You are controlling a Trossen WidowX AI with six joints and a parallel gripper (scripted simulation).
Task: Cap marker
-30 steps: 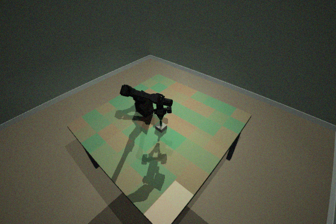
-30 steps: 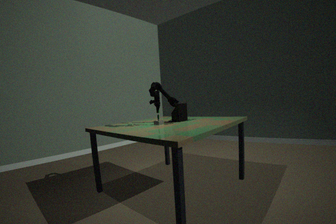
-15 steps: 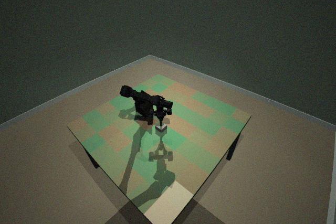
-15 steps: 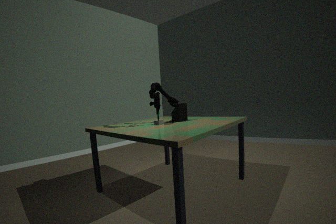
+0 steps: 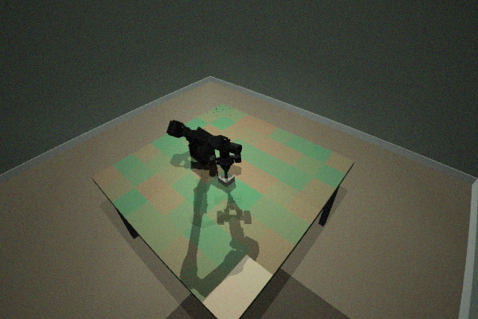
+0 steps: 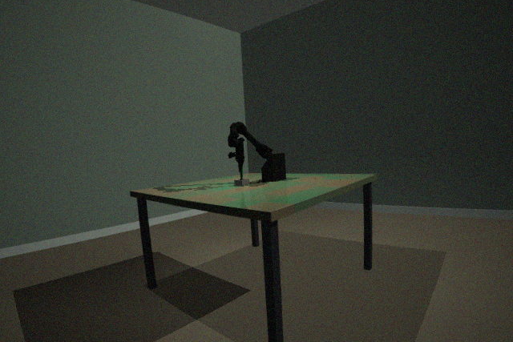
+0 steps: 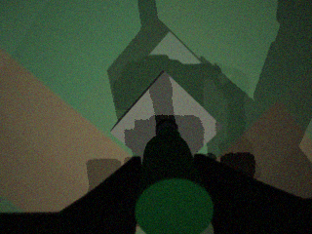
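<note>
Right now the green marker cap is 10 mm above my gripper tip. Round my gripper tip: holder block 10 mm behind, 90 mm below.
</note>
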